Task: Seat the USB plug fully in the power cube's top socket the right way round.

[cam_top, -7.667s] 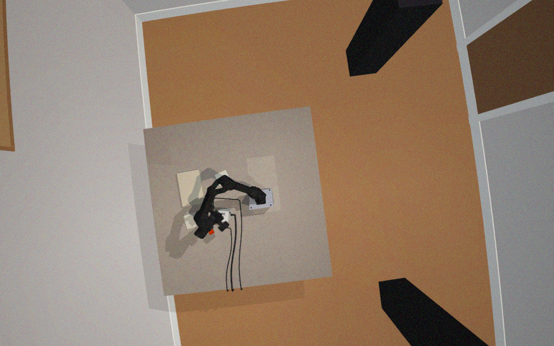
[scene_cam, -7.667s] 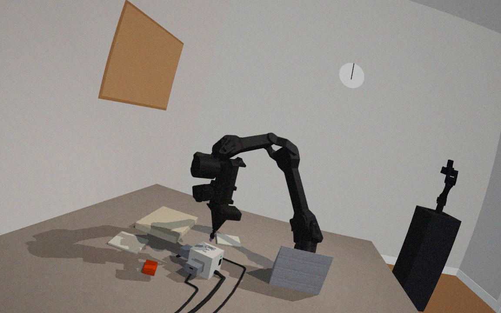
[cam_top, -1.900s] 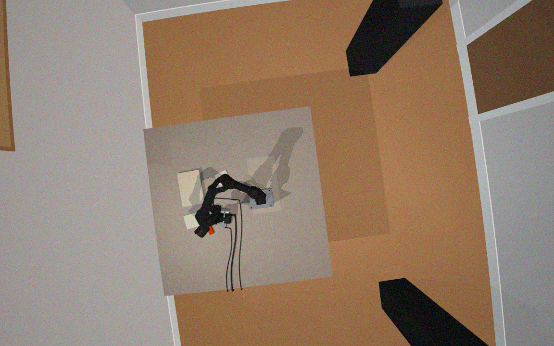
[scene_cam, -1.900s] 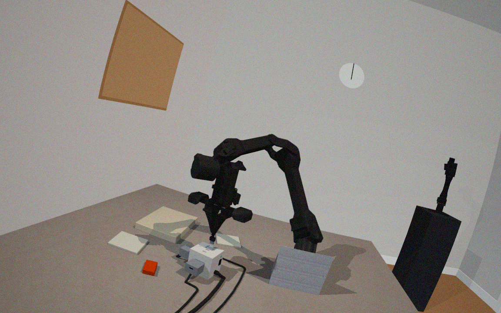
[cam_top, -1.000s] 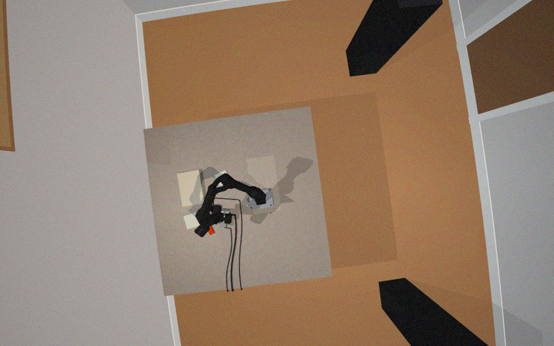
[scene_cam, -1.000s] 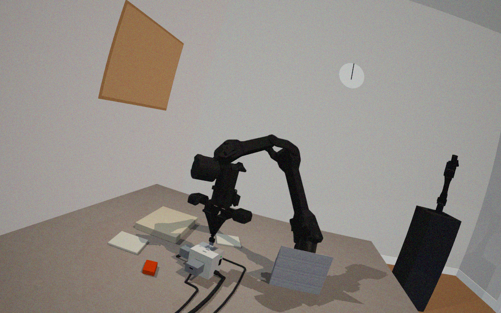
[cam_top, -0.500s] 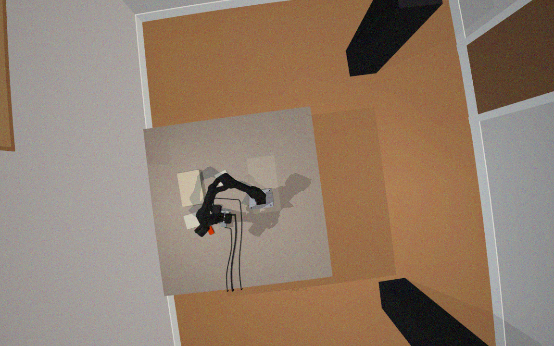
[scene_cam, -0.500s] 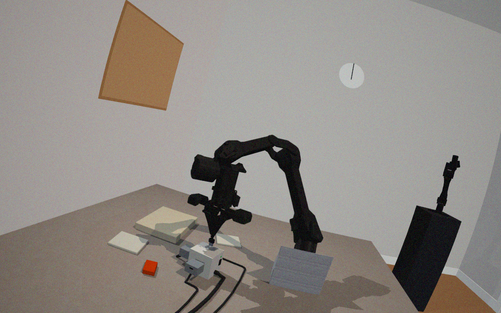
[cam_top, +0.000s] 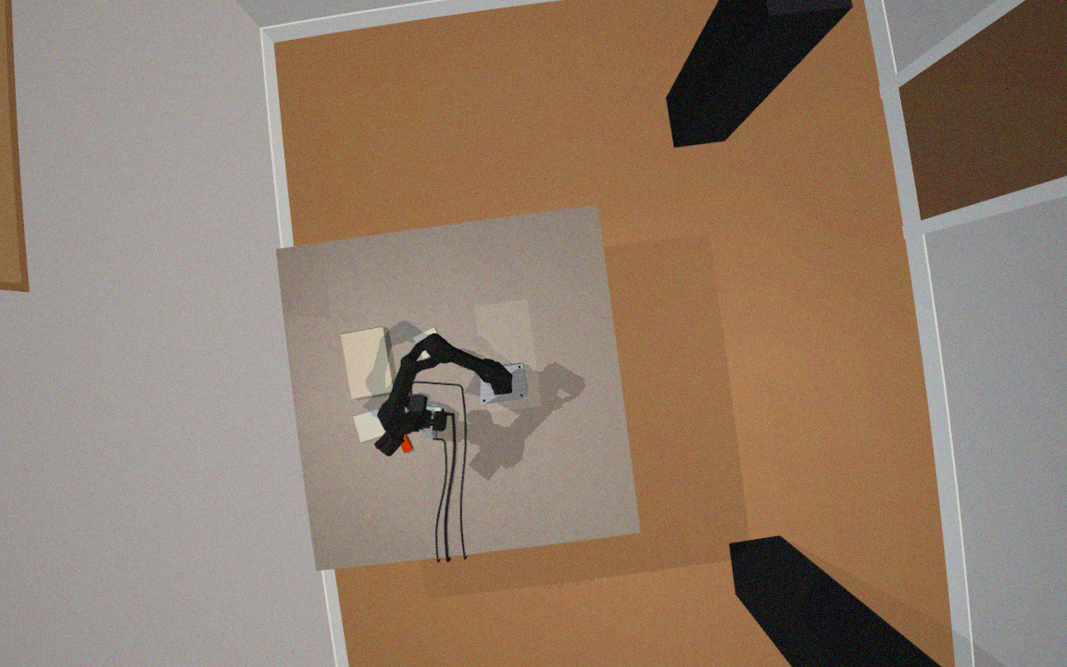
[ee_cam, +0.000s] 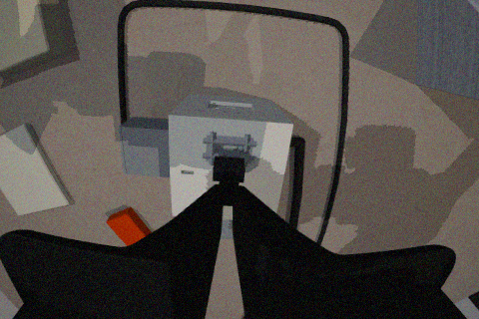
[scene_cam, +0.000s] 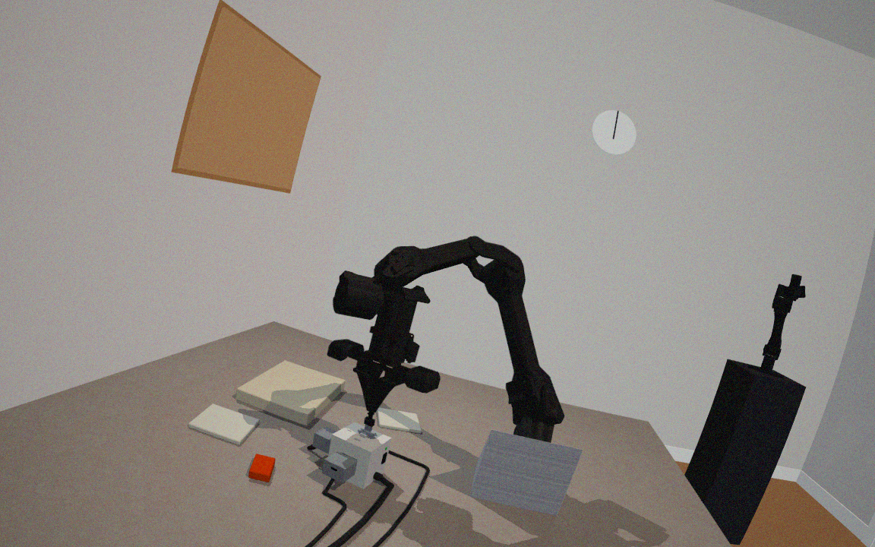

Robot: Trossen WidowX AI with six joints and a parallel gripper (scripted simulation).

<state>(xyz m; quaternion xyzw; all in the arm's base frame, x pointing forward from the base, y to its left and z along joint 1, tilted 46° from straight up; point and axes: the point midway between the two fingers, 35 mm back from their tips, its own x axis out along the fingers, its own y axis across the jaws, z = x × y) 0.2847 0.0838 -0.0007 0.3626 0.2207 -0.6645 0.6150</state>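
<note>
The black USB plug lies 2 cm below my gripper tip. Also, from my gripper tip: orange block 13 cm ahead, 12 cm to the left, 11 cm below; then USB socket 5 cm below.
</note>
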